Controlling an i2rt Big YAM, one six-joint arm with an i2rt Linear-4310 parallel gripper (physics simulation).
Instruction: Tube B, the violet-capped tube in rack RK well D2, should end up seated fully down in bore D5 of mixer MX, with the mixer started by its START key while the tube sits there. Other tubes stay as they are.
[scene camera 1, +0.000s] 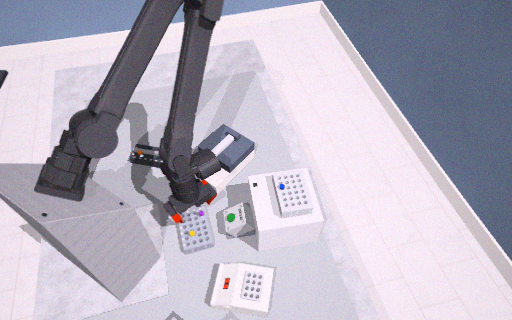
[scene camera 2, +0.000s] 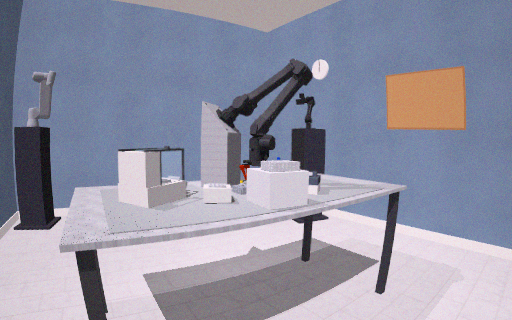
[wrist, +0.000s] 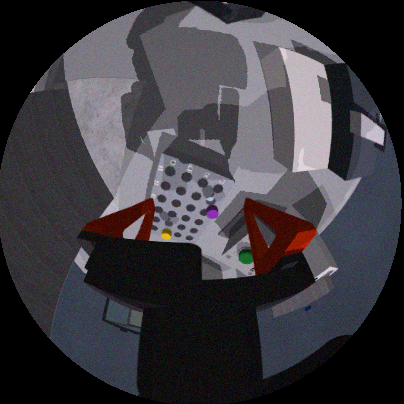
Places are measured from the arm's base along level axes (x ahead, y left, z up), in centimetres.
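Where they show: gripper, fingertip midpoint: (scene camera 1: 194, 212) (wrist: 198, 202); arm's base at its link origin: (scene camera 1: 60, 185) (scene camera 2: 224, 119).
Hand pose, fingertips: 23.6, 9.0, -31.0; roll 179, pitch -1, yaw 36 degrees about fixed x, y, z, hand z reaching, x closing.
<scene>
Each offset is from my fingertips to the top centre of the thing, as dx, dy, dz.
Violet-capped tube B {+2.0, -0.3, +0.1} (scene camera 1: 201, 213) (wrist: 212, 212) stands in the grey rack RK {-0.1, -3.7, -2.3} (scene camera 1: 197, 249) (wrist: 171, 195), near one edge. A yellow-capped tube {-0.4, -6.7, +0.1} (scene camera 1: 192, 233) (wrist: 166, 234) stands in the same rack. My gripper (scene camera 1: 193, 209) (wrist: 198, 202) is open and empty above the rack, its red fingers wide apart; in the wrist view the violet cap lies between the fingers' directions, nearer the right one. The large white box with a raised well block, apparently mixer MX {+22.3, -1.8, +11.7} (scene camera 1: 290, 234) (scene camera 2: 278, 187), holds a blue-capped tube {+25.9, -0.5, +13.0} (scene camera 1: 282, 186) (scene camera 2: 278, 159). A round green key {+10.8, -3.1, +2.2} (scene camera 1: 230, 217) (wrist: 245, 257) sits on a small grey box beside it.
A white device with a red switch {+13.8, -22.7, +1.7} (scene camera 1: 226, 283) stands below the rack in scene camera 1. A dark-lidded device {+7.6, +21.2, +4.9} (scene camera 1: 240, 155) (wrist: 312, 120) is behind the gripper. A black strip rack {-16.3, +24.9, -0.5} (scene camera 1: 146, 159) stands left of the wrist. A glass-sided white instrument {+6.2, -46.7, +17.0} (scene camera 2: 135, 175) stands at left.
</scene>
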